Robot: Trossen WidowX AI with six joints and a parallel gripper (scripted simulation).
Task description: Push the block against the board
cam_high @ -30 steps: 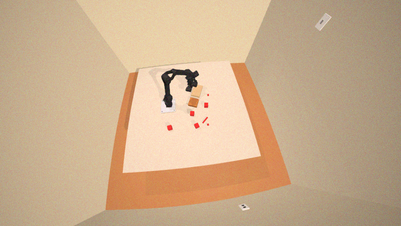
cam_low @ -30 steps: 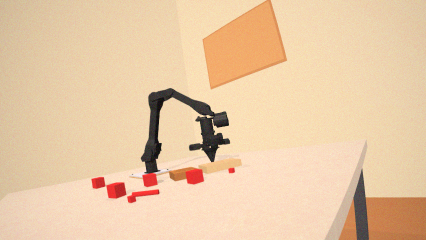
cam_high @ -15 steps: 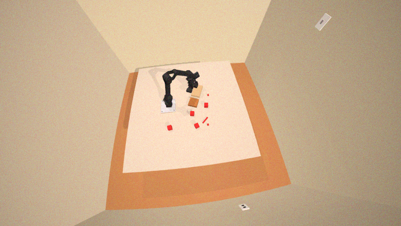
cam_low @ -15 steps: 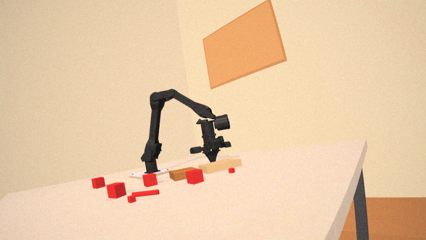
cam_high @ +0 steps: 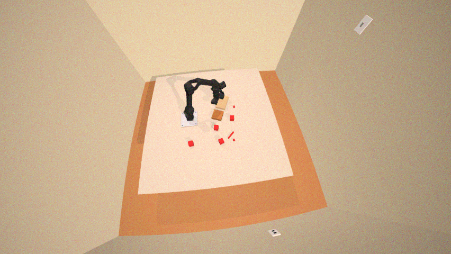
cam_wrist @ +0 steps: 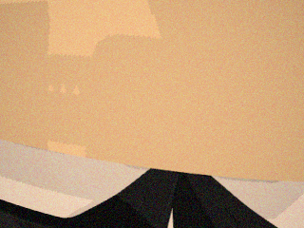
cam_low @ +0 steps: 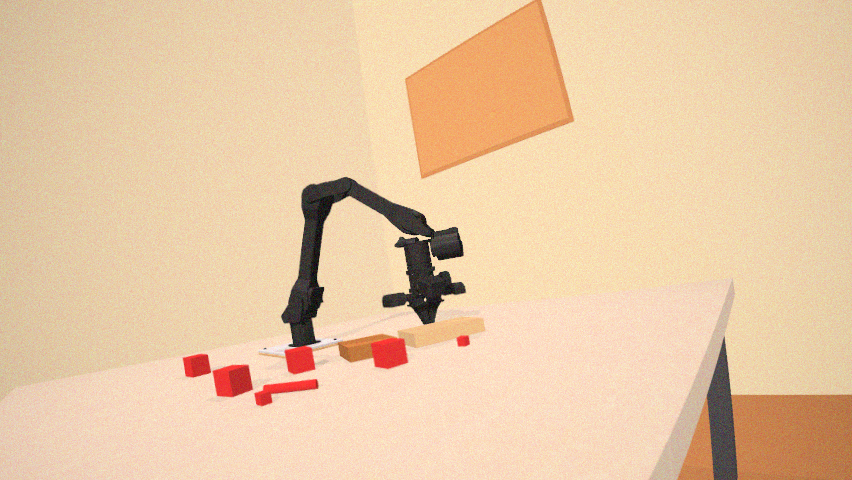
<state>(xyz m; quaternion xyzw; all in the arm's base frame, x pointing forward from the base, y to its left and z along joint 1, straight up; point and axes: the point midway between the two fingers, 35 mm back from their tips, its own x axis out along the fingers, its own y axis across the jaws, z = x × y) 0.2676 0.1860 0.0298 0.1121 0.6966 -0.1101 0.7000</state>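
The pale wooden board is 6 cm ahead of my gripper tip, 2 cm to the right of it and 1 cm above it. Round my gripper tip: red rod: 12 cm ahead, 39 cm to the right; then brown-orange square block: 17 cm to the right, 1 cm above.
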